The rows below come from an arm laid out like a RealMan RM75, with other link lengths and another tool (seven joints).
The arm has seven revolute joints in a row. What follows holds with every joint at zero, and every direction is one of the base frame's.
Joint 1 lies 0.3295 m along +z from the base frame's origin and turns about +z.
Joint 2 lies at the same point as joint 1 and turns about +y.
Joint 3 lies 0.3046 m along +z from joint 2 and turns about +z.
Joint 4 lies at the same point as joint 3 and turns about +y.
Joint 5 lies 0.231 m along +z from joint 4 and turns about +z.
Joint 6 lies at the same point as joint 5 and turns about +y.
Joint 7 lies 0.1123 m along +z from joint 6 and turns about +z.
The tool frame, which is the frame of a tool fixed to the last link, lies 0.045 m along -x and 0.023 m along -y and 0.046 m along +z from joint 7; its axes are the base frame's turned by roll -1.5, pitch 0 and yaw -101.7 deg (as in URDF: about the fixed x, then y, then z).
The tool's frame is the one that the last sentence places.
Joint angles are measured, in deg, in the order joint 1, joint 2, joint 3, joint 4, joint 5, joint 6, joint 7. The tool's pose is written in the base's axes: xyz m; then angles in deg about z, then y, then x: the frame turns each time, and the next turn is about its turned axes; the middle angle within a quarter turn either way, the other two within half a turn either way. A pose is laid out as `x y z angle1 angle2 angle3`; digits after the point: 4 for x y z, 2 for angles.
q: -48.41, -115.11, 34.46, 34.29, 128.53, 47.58, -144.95
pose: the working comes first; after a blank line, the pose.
Where each joint sits with the arm in this pose, in the base's axes (m; each line is computed from the numbers above, not from the rounded line before):
joint 1: 0.0000 0.0000 0.3295
joint 2: 0.0000 0.0000 0.3295
joint 3: -0.1831 0.2063 0.2002
joint 4: -0.1831 0.2063 0.2002
joint 5: -0.2729 0.4185 0.2164
joint 6: -0.2729 0.4185 0.2164
joint 7: -0.2777 0.5044 0.1443
the tool: -0.3071 0.5114 0.0830

-0.3071 0.5114 0.0830 -174.34 2.95 128.52
